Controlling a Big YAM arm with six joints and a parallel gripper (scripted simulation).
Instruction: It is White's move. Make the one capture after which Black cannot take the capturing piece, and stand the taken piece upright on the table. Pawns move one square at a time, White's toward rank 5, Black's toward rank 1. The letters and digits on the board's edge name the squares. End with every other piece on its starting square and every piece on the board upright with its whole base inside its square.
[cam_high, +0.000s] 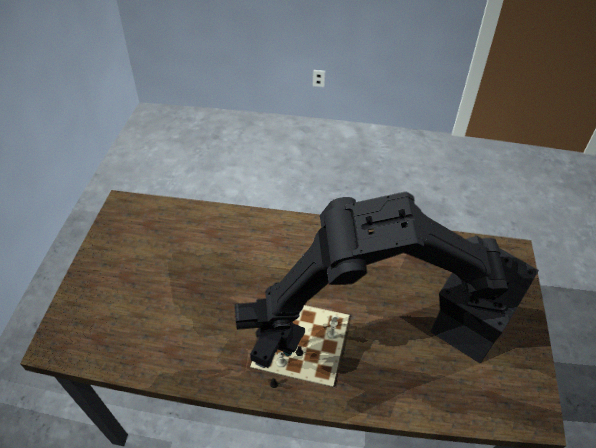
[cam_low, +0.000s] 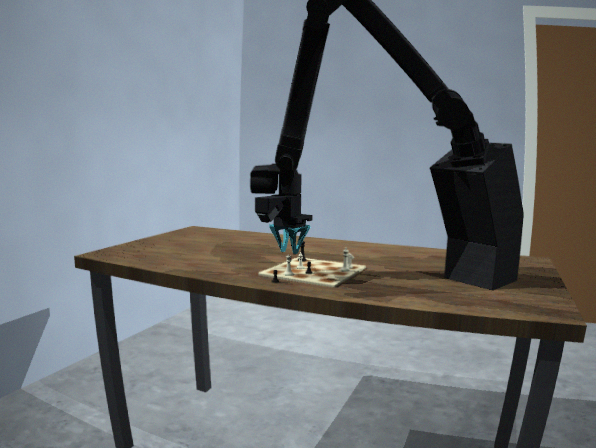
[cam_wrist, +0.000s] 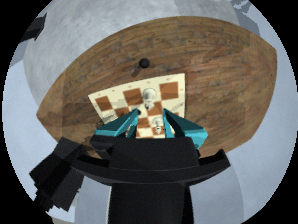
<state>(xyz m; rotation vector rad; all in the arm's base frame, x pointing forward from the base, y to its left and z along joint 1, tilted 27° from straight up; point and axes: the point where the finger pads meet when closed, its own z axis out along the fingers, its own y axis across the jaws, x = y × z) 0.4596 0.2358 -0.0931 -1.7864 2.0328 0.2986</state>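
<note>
Right now the chessboard is 3 cm behind my hand, 8 cm to the right of it and 7 cm below it. The rest, counted from my hand: tall black piece (6 cm ahead, 15 cm to the right, 3 cm below); tall white piece (10 cm behind, 12 cm to the right, 3 cm below).
</note>
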